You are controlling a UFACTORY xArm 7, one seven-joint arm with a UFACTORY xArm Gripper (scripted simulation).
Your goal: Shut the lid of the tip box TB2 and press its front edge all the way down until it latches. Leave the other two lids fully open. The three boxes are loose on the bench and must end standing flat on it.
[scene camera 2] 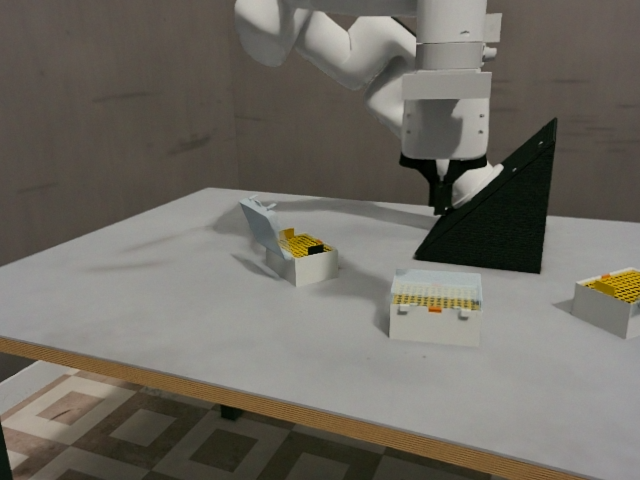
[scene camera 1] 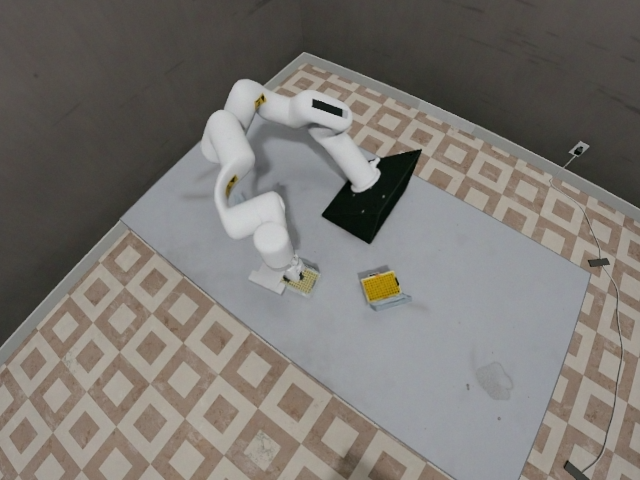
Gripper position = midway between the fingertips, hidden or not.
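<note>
My gripper (scene camera 2: 439,212), visible. Tip box (scene camera 2: 264,223), visible too.
</note>
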